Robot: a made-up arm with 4 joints.
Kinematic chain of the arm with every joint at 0, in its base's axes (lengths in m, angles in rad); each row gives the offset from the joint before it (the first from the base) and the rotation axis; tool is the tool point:
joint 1: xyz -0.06 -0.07 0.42 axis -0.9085 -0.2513 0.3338
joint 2: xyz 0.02 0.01 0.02 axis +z
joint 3: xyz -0.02 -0.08 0 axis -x
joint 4: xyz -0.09 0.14 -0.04 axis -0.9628 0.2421 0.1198
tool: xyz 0 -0.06 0.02
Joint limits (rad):
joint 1: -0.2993..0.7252
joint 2: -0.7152..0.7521
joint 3: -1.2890..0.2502
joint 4: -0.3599..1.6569
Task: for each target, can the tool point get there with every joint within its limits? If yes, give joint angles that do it. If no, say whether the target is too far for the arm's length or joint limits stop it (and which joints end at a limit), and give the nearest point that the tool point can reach.
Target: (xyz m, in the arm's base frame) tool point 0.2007 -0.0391 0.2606
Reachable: no: joint limits stop it (at a limit: joint 1, joint 2, joint 3, joint 4) | nearest point -0.0717 0.0250 0.3373 | short by 0.290 m
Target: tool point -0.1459 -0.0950 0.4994
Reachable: yes | joints -0.2144 0.0374 -1.0112 0.0310
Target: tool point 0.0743 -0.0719 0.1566
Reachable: no: joint limits stop it (at a limit: joint 1, joint 2, joint 3, joint 4) | nearest point -0.0717 0.0250 0.3373 | short by 0.252 m
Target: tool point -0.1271 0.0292 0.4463
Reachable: yes | joints 0.4167 -0.3084 -0.2075 1.3218
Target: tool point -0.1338 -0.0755 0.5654
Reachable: yes | joints -0.1422 -0.3530 -1.0640 1.1108
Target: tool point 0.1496 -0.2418 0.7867
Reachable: no: too far | nearest point -0.0682 -0.1614 0.5951 | short by 0.301 m
